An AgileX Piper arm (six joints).
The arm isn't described. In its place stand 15 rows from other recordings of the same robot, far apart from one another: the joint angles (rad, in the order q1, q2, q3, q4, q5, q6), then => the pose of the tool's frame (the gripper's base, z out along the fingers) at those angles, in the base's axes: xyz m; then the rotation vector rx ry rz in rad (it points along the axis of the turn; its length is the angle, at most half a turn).
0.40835, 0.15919, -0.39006, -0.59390, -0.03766, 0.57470 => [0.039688 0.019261 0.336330 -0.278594 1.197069 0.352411]
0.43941, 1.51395, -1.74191, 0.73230, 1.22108, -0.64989 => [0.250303 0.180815 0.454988 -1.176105 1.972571 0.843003]
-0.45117, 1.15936, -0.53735, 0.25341, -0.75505, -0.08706 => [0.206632 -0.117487 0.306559 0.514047 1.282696 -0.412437]
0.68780, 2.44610, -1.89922, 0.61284, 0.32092, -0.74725 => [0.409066 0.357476 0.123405 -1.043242 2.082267 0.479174]
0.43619, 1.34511, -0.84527, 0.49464, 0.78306, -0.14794 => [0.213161 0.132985 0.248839 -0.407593 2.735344 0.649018]
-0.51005, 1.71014, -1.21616, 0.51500, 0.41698, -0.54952 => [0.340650 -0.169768 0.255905 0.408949 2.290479 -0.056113]
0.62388, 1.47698, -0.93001, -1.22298, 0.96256, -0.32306 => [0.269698 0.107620 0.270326 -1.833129 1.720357 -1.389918]
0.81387, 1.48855, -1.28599, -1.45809, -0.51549, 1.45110 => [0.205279 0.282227 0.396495 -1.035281 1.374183 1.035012]
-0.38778, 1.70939, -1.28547, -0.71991, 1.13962, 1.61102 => [0.290953 -0.177722 0.264031 1.973654 1.701919 -0.668030]
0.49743, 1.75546, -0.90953, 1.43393, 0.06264, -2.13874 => [0.306901 0.173059 0.173900 -1.346951 1.909091 -0.030749]
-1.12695, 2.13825, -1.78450, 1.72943, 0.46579, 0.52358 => [0.256382 -0.445216 0.280358 1.904508 0.119928 1.208705]
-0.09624, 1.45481, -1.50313, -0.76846, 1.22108, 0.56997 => [0.283301 -0.087045 0.406944 0.679250 2.287800 -0.821335]
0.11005, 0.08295, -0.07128, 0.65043, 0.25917, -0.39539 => [0.057346 0.020544 0.213856 -0.006699 1.717099 0.391991]
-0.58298, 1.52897, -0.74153, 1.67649, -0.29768, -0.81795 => [0.233664 -0.185880 0.203783 1.613300 1.600162 -0.193537]
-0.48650, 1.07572, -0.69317, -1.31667, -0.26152, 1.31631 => [0.215662 -0.088302 0.317959 0.262061 1.773788 -0.115341]
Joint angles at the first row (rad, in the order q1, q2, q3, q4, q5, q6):
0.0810 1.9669 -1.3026 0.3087 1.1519 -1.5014
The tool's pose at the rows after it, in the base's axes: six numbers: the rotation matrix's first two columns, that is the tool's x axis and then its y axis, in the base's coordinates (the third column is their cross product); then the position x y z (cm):
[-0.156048 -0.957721 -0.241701 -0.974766 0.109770 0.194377 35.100 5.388 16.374]
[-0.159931 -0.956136 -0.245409 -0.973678 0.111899 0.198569 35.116 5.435 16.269]
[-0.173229 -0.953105 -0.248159 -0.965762 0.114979 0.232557 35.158 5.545 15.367]
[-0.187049 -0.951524 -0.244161 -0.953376 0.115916 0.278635 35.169 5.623 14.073]
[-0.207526 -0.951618 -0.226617 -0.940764 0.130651 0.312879 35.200 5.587 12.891]
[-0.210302 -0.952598 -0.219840 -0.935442 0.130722 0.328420 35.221 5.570 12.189]
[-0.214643 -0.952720 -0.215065 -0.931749 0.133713 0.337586 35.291 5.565 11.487]
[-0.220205 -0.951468 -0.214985 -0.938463 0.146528 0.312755 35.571 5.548 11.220]
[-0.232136 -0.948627 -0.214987 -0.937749 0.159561 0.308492 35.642 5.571 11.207]
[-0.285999 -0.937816 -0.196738 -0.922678 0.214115 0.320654 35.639 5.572 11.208]
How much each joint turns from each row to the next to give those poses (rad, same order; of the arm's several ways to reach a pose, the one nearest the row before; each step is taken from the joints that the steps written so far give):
0.0000 0.0000 0.0000 0.0000 0.0037 0.0000
0.0000 0.0033 0.0000 0.0057 0.0001 0.0000
0.0000 0.0266 -0.0001 0.0124 0.0070 0.0000
0.0000 0.0376 0.0001 0.0083 0.0099 0.0000
0.0000 0.0330 0.0000 -0.0049 0.0003 0.0165
0.0000 0.0194 0.0000 -0.0021 -0.0022 -0.0003
0.0000 0.0190 0.0000 0.0000 -0.0091 0.0000
0.0000 0.0049 0.0000 0.0000 -0.0330 0.0040
0.0000 0.0000 0.0000 0.0036 -0.0076 0.0101
0.0000 0.0000 0.0000 0.0000 0.0003 0.0579

